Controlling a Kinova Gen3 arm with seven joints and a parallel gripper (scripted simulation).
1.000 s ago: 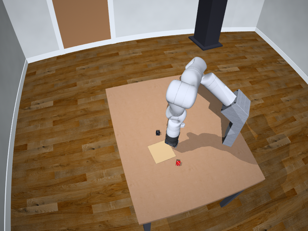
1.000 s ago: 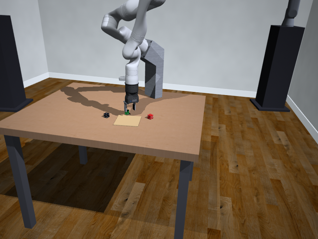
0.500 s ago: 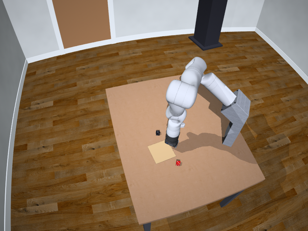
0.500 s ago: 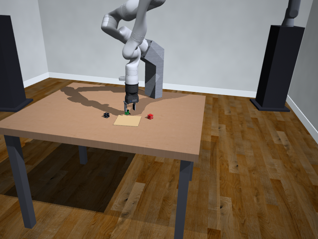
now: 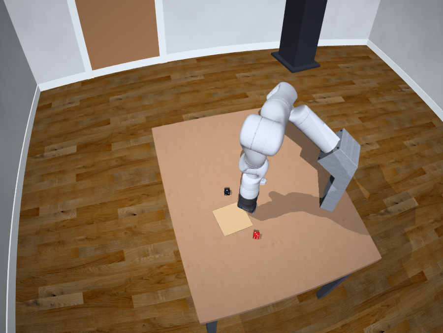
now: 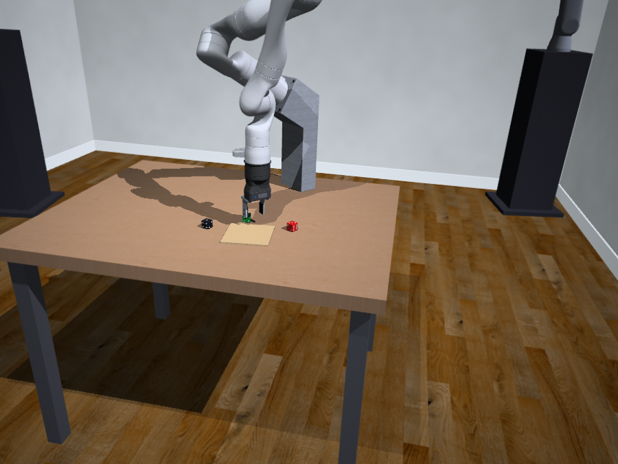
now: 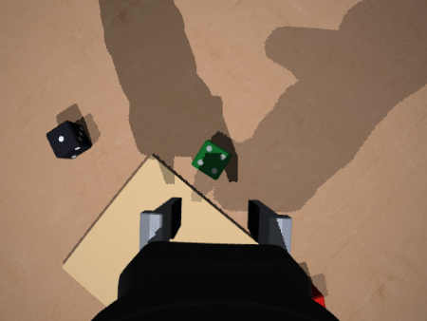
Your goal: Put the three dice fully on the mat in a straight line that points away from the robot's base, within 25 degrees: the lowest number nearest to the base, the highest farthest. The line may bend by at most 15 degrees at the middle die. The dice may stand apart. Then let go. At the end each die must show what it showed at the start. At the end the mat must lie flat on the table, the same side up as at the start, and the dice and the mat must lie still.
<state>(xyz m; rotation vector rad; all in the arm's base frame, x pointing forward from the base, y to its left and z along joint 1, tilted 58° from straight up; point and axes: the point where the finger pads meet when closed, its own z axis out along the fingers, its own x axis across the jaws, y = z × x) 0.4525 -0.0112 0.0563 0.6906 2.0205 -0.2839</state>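
The green die is 3 cm behind my hand, 3 cm to the right of it and 4 cm below it. Also, from my hand: tan mat: 7 cm ahead, 1 cm to the right, 5 cm below; red die: 2 cm ahead, 12 cm to the left, 4 cm below; black die: 3 cm ahead, 14 cm to the right, 4 cm below.
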